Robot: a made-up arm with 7 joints. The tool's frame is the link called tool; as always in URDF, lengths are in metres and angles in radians.
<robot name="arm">
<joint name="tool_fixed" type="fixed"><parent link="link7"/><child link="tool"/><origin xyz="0 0 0" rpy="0 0.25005 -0.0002"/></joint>
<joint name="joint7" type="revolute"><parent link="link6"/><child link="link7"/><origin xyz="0.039 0 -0.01"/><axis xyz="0.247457 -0.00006 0.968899"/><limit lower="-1.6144" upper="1.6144"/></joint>
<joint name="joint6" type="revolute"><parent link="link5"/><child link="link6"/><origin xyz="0.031 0 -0.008"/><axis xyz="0.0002 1 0.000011"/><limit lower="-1.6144" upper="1.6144"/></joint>
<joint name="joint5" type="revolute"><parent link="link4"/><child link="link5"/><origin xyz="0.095 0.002 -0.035"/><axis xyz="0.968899 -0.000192 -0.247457"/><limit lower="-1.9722" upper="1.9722"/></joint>
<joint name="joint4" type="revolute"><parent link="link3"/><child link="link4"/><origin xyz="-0.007 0 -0.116"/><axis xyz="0.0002 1 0.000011"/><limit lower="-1.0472" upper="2.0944"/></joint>
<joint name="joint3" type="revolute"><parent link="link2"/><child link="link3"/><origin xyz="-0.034 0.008 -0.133"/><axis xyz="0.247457 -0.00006 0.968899"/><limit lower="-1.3" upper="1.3"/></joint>
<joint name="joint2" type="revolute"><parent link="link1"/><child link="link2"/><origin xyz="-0.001 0.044 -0.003"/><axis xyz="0.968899 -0.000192 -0.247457"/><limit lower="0" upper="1.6"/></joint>
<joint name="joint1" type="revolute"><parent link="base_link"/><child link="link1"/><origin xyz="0 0 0"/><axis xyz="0.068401 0.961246 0.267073"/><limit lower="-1.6" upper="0.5"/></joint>
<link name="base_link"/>
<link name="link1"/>
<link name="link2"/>
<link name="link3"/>
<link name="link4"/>
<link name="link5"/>
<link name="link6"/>
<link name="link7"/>
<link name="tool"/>
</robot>
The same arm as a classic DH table. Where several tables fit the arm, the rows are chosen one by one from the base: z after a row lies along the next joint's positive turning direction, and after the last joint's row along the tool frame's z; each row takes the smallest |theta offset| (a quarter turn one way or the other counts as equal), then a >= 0, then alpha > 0; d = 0 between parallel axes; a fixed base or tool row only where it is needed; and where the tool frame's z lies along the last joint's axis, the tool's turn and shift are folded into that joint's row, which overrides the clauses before.
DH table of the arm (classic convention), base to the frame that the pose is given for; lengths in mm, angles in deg. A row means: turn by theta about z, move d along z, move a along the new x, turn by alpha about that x. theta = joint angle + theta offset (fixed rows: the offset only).
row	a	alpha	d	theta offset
base (fixed)	0	-74.51	0	-4.07
joint1	-15.2	-90	41.4	-75.12
joint2	-8	90	-0.3	74
joint3	21.9	-90	-251.4	90
joint4	10.4	90	2	90
joint5	0.1	-90	132.7	0
joint6	40.3	90	0	-90
joint7	0	0	0	0
Joint limits (deg, base to tool): -91.67..28.65 0..91.67 -74.48..74.48 -60..120 -113..113 -92.5..92.5 -92.5..92.5

